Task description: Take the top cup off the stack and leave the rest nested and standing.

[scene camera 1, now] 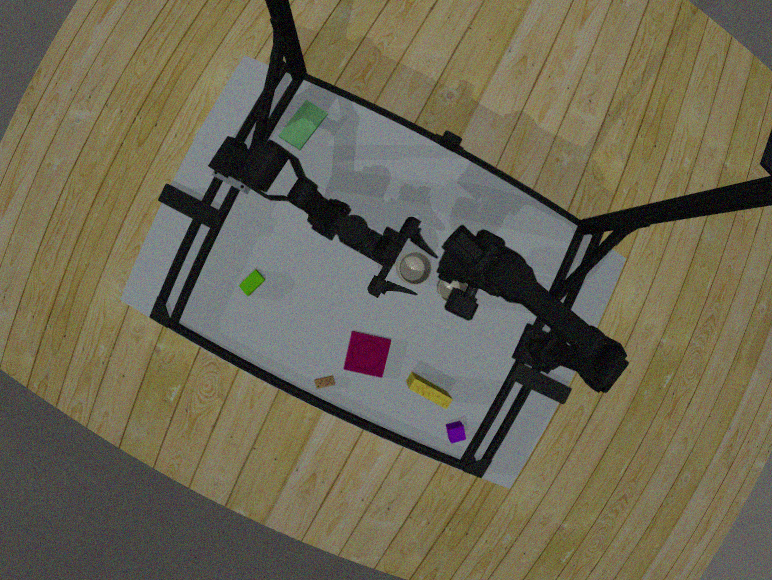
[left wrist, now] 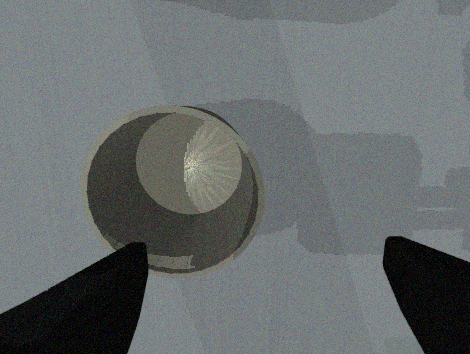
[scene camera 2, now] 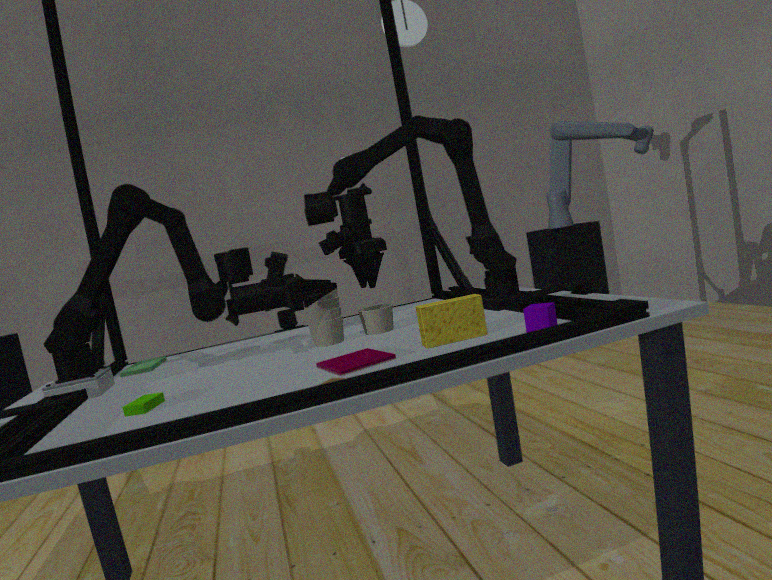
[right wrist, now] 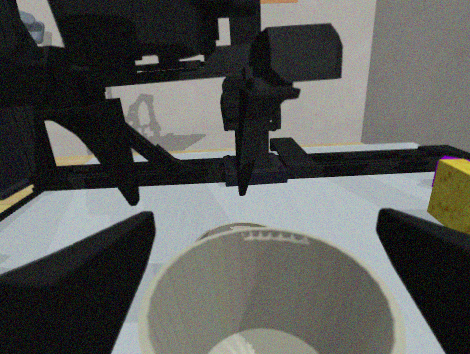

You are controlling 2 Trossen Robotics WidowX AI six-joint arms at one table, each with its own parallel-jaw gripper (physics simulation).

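Places are measured from the left arm's base along level axes (x left, y ahead, z down), in metres.
Pixels of known places: left gripper, fingertip midpoint: [left wrist: 265,253] [scene camera 2: 368,287] [right wrist: 188,198]; right gripper, fingertip midpoint: [scene camera 1: 427,276] [scene camera 2: 333,283] [right wrist: 265,220]; left arm's base at its link origin: [scene camera 1: 537,348] [scene camera 2: 504,295]; right arm's base at its link origin: [scene camera 2: 77,377].
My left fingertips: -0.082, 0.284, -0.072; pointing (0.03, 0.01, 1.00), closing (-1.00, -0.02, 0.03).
Ahead of a thing's pixels: the offset from my left fingertips to its top centre, as dx, dy, dz. "spot": to the spot under its first point.
A stack of nested beige cups [scene camera 1: 413,268] [scene camera 2: 326,325] stands upright near the table's middle; its top cup {+0.034, +0.113, -0.021} [right wrist: 270,290] fills the lower part of the right wrist view. A separate beige cup {+0.035, +0.003, +0.041} [scene camera 1: 449,288] [scene camera 2: 377,319] [left wrist: 210,185] stands upright to the right of the stack. My right gripper [scene camera 1: 426,275] [scene camera 2: 335,285] [right wrist: 265,220] is open and level, its fingers on either side of the stack near its top, holding nothing. My left gripper [scene camera 2: 368,285] [left wrist: 265,253] [right wrist: 188,198] points down, open and empty, above the separate cup. Its fingers are hidden in scene camera 1.
A magenta square {spot: +0.269, +0.118, +0.086} [scene camera 1: 368,354] [scene camera 2: 355,361], a yellow block {+0.288, -0.053, +0.023} [scene camera 1: 429,390] [scene camera 2: 451,321], a purple block {+0.369, -0.175, +0.053} [scene camera 1: 456,431] [scene camera 2: 539,318] and a small brown block {+0.381, +0.189, +0.085} [scene camera 1: 324,381] lie towards the front. A green block {+0.225, +0.456, +0.078} [scene camera 1: 252,282] [scene camera 2: 143,404] and a pale green slab {-0.193, +0.512, +0.083} [scene camera 1: 303,125] [scene camera 2: 143,366] lie left. Black rails edge the table.
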